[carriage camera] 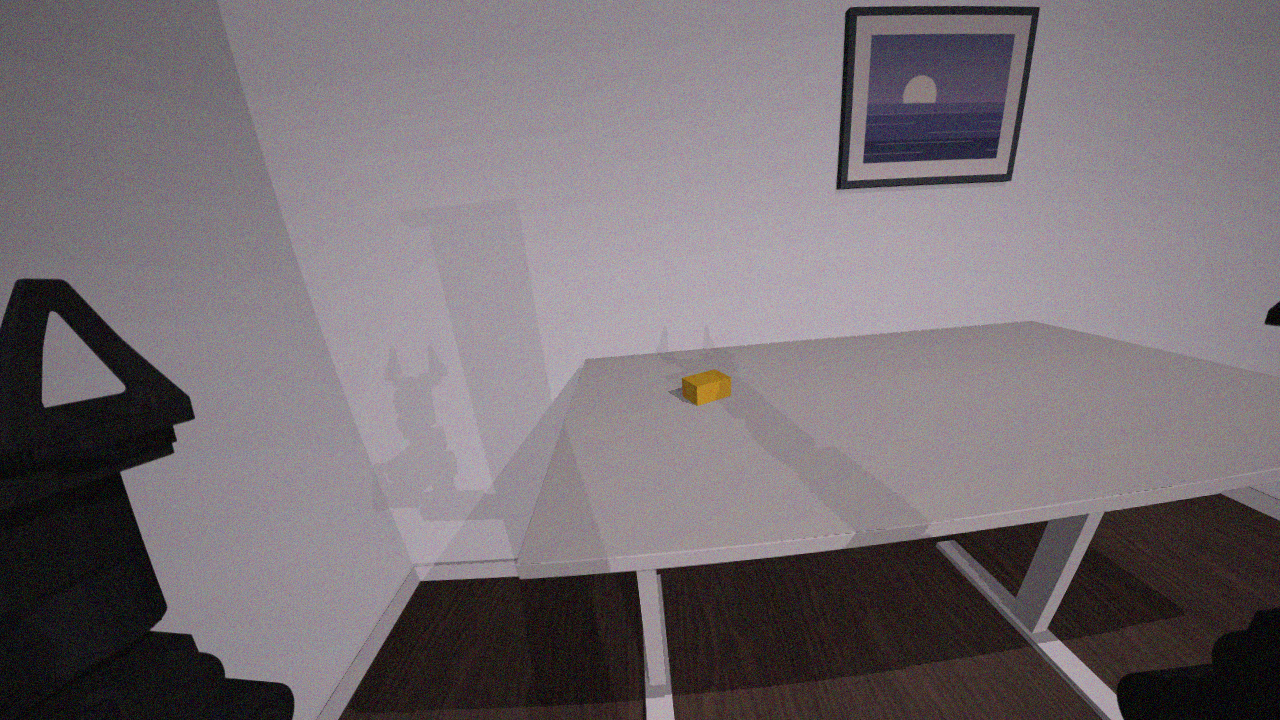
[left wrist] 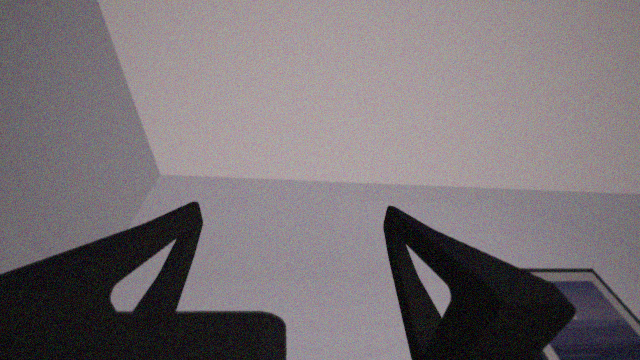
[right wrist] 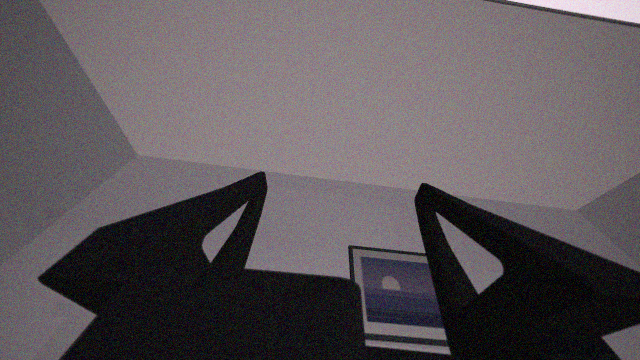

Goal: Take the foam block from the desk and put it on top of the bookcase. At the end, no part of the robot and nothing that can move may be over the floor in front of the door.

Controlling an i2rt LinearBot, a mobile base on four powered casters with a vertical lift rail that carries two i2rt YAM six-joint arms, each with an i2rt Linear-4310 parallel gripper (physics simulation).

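Frame: origin at the left arm's base, x ahead, y left, z up, level; metres.
Seen in the pictures: left gripper, fingertip midpoint: (left wrist: 295,213); right gripper, fingertip midpoint: (right wrist: 340,185).
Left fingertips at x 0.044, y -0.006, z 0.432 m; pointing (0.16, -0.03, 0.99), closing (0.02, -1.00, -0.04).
Note:
A point is followed by its place in that frame.
The foam block (carriage camera: 706,387) {x 0.610, y -0.429, z 0.107 m}, small and yellow-orange, lies on the pale desk (carriage camera: 984,402) {x 0.536, y -0.969, z 0.070 m} near its back left corner in the carriage view. My left gripper (left wrist: 295,213) {x 0.044, y -0.006, z 0.432 m} is open and empty, pointing up toward the wall and ceiling; part of it shows at the left edge of the carriage view, apart from the block. My right gripper (right wrist: 340,185) {x 0.027, y -0.683, z 0.441 m} is open and empty, also pointing up; small dark parts of the right arm show at the right edge of the carriage view. The bookcase and the door do not show in these views.
A wall stands close at the left (carriage camera: 268,447) {x 0.651, y 0.754, z -0.023 m}, meeting the back wall in a corner beside the desk. A framed picture (carriage camera: 939,98) {x 1.059, y -1.162, z 0.742 m} (left wrist: 590,305) {x 1.065, y -1.257, z 0.786 m} (right wrist: 402,295) {x 1.059, y -1.155, z 0.709 m} hangs on the back wall. White desk legs (carriage camera: 1060,573) {x 0.653, y -1.482, z -0.588 m} stand on the dark wood floor (carriage camera: 787,626) {x 0.744, y -0.716, z -0.880 m}.

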